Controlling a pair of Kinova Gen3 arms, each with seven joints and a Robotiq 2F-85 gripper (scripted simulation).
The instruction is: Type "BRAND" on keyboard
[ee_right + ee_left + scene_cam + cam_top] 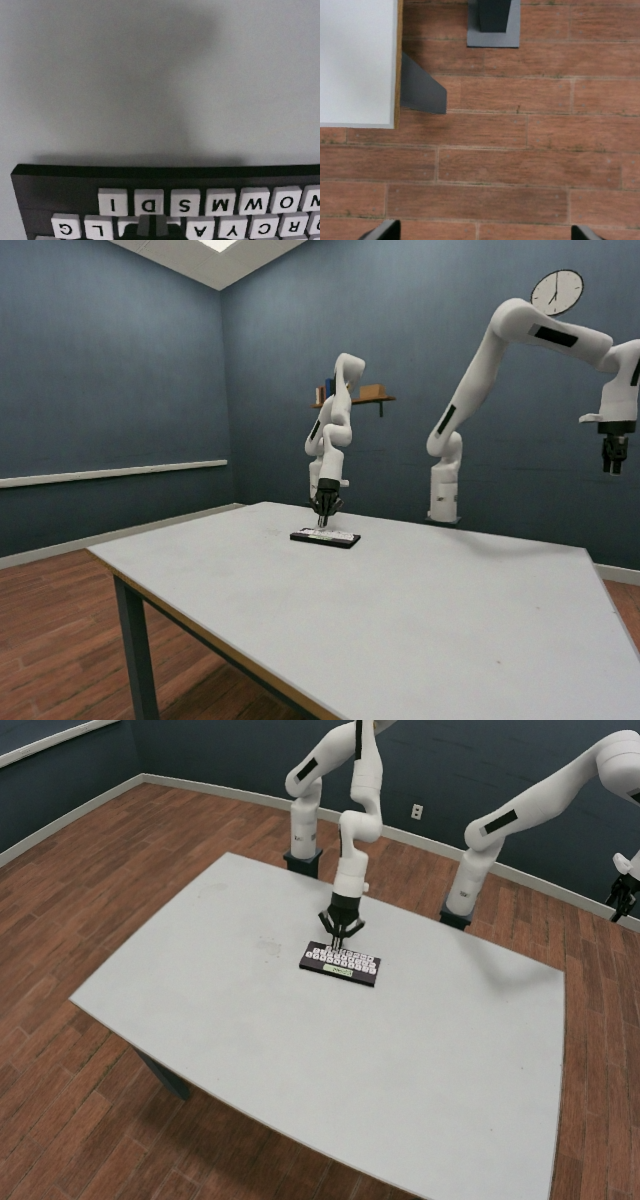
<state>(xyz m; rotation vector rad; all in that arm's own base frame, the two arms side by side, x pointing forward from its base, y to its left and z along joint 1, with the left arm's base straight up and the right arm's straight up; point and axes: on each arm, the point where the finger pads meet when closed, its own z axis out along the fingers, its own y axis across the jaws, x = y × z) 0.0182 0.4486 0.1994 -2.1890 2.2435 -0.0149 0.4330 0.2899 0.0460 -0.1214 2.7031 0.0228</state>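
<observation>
Now: right hand 10 mm short of the key, 30 mm to the right of it and 30 mm above it.
</observation>
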